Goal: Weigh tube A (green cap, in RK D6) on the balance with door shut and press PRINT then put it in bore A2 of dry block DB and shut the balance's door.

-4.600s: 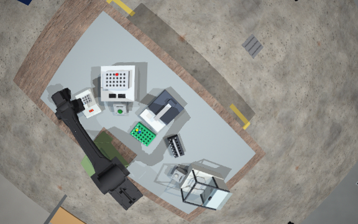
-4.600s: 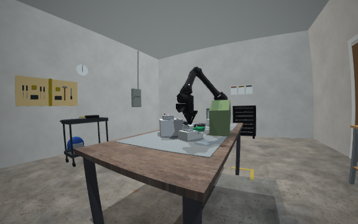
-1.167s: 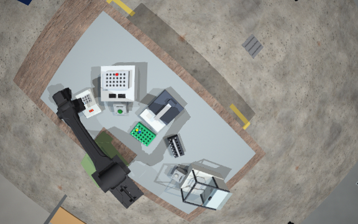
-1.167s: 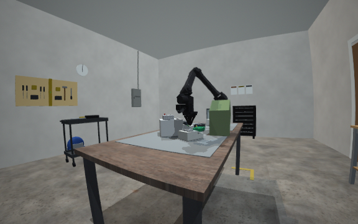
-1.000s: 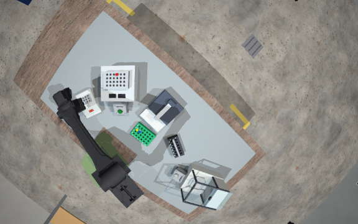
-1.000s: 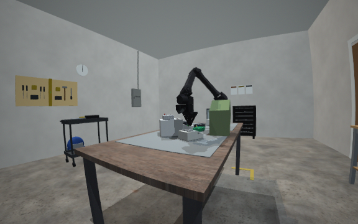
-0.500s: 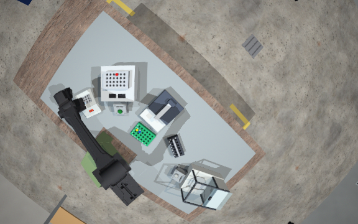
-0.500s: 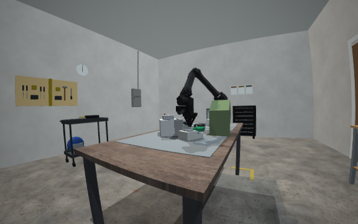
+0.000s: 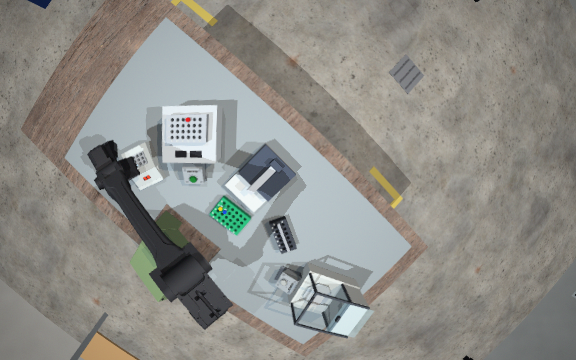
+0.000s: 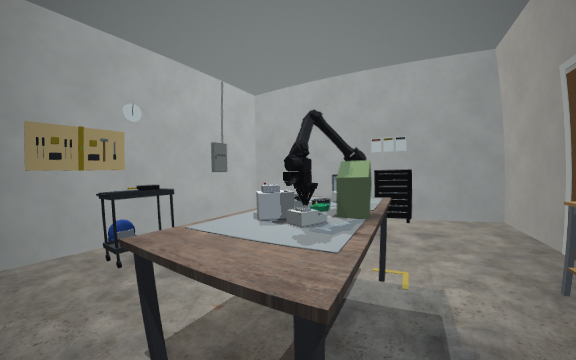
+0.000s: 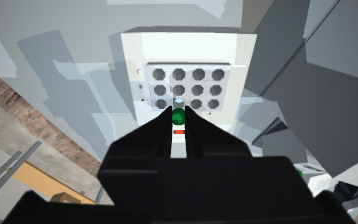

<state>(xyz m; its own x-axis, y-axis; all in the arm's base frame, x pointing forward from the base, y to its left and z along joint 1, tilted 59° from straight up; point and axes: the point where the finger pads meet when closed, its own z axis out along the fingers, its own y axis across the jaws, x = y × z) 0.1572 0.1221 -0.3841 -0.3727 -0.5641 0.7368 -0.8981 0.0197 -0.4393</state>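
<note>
The green-capped tube lies 20 mm below my hand. Round my hand: red-capped tube (270 mm ahead, 50 mm to the right, 70 mm above); then dry block DB (20 mm to the right, 60 mm below); then green tube rack RK (100 mm ahead, 380 mm to the right, 80 mm below).
</note>
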